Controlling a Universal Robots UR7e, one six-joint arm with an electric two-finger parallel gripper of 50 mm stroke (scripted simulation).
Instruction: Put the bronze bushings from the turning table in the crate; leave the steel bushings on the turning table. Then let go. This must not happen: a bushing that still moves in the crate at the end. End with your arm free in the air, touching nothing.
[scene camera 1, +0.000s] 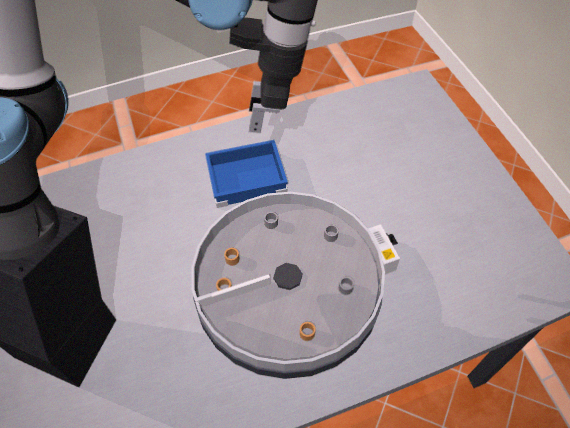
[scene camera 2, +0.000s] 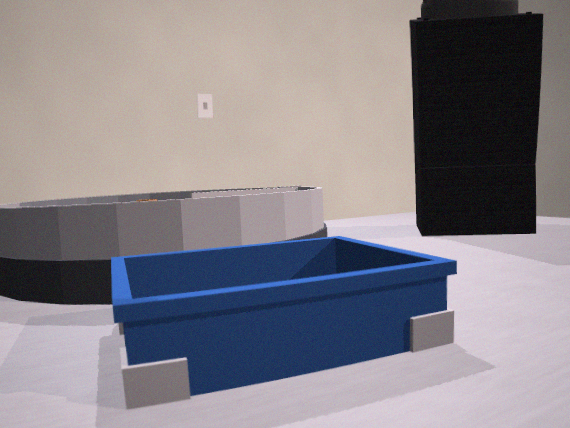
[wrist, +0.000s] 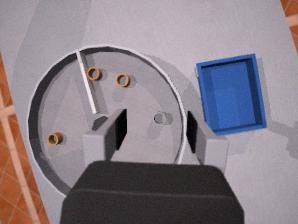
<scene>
I see my gripper (scene camera 1: 254, 120), a blue crate (scene camera 2: 296, 307) and a turning table (scene camera 1: 305, 269).
My gripper is seen too in the wrist view (wrist: 156, 122). The blue crate also shows in scene camera 1 (scene camera 1: 253, 170) and in the wrist view (wrist: 231, 92). The turning table shows as well in the wrist view (wrist: 65, 108).
</scene>
